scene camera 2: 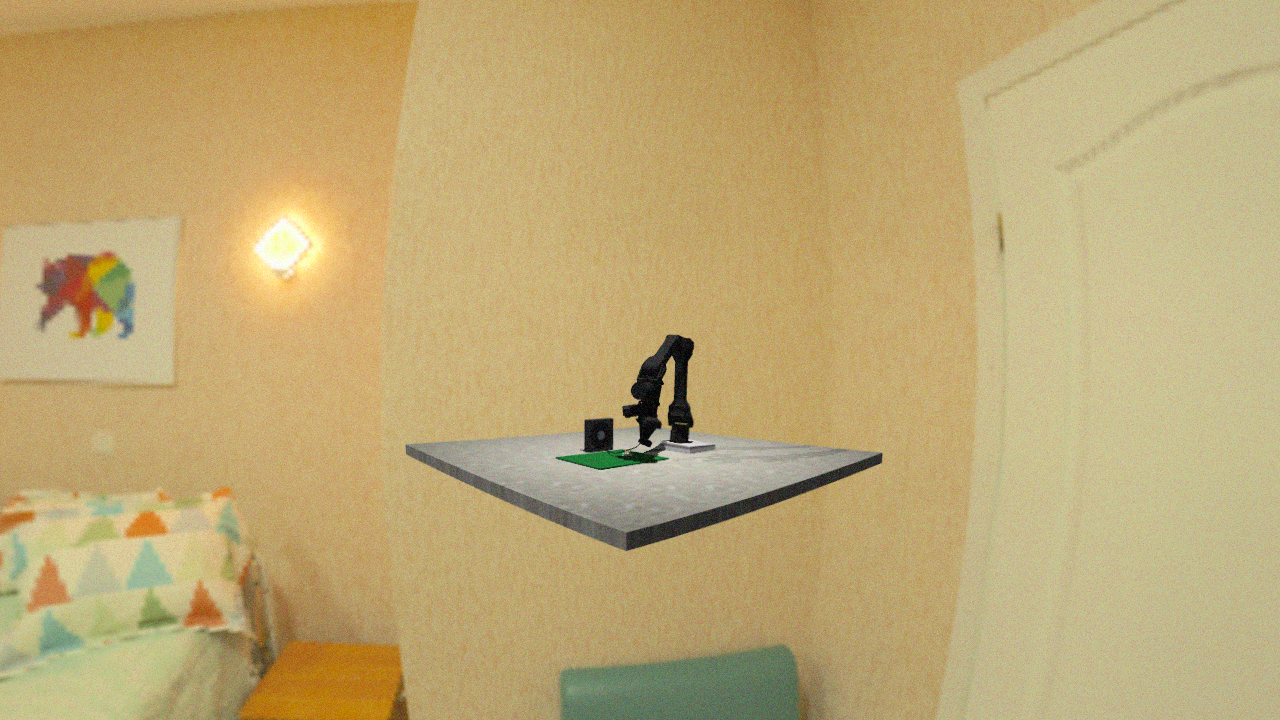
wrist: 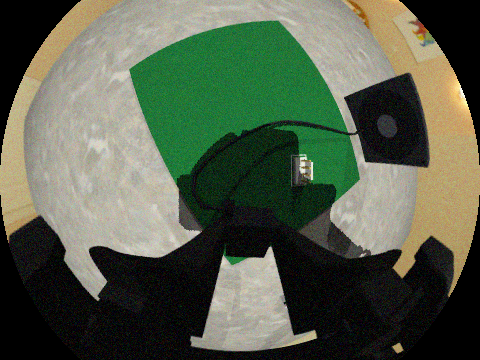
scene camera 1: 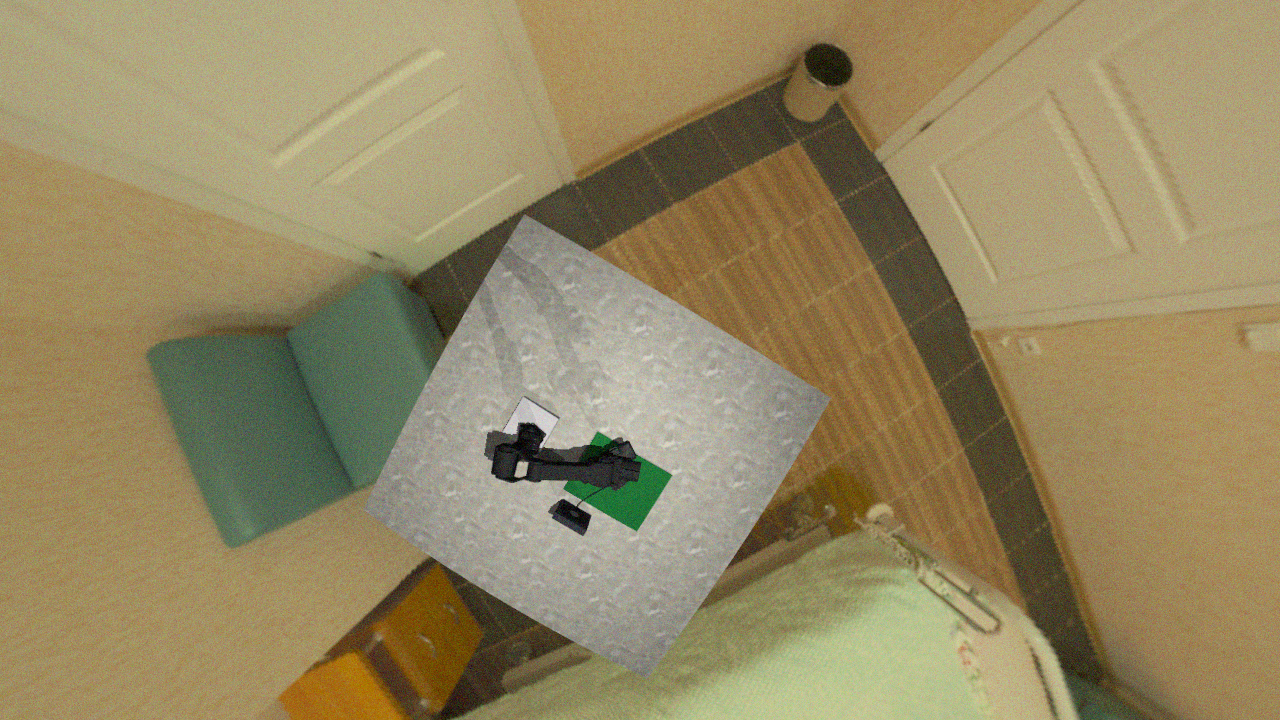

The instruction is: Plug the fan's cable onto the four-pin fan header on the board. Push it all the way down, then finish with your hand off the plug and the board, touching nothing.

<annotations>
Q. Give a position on a green board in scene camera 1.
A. At 631,504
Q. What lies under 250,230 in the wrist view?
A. A dark plug.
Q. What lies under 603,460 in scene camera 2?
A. A green board.
</annotations>
